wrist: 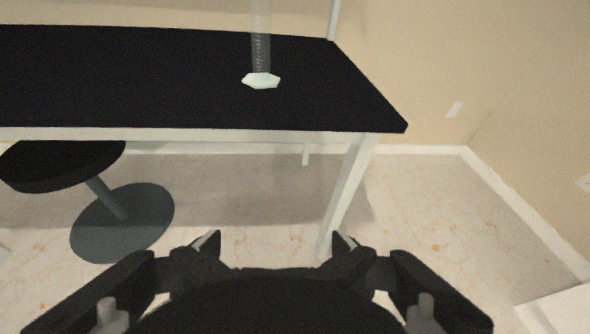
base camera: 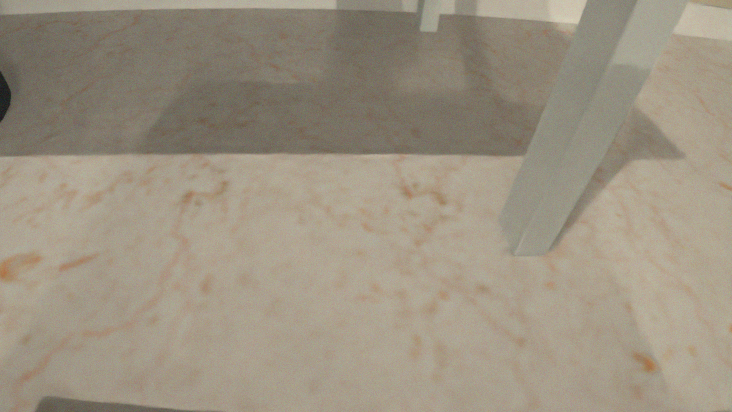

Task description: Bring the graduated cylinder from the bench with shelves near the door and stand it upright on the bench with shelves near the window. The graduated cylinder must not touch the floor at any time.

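Frame: origin at the arm's base, x ahead, y left, z up, level; metres.
Seen in the pictures: gripper, fingertip midpoint: (wrist: 277, 242).
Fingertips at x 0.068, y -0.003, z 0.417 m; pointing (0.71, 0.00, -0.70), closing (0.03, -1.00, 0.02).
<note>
Pixels of each thing's middle, then the offset from my fingertips to it. "spot": a spot on its surface instead. Level surfaces: height alone.
- graduated cylinder at a spot on its surface: (wrist: 261, 54) spot: dx +0.420, dy +0.060, dz +0.017 m
- bench at its surface level: dz -0.051 m
- black stool at the middle of its body: (wrist: 67, 151) dx +0.469, dy +0.782, dz -0.355 m
The graduated cylinder (wrist: 261, 54) stands upright on the black top of a bench (wrist: 150, 80) in the wrist view, near the bench's right end. It is clear, with a pale six-sided foot; its upper part is cut off by the top of the view. My gripper (wrist: 277, 242) is open and empty at the bottom of the wrist view, with the cylinder beyond it and slightly left of its centre line. The gripper does not show in the base camera view. I cannot tell from these frames which of the two benches this is.
A bench leg (base camera: 573, 138) (wrist: 347, 195) stands close in front of the base, to the right. A black stool (wrist: 60, 162) with a round grey foot stands at the bench's left. A wall (wrist: 500, 60) lies behind and right. A white object (wrist: 560, 310) shows at lower right.
</note>
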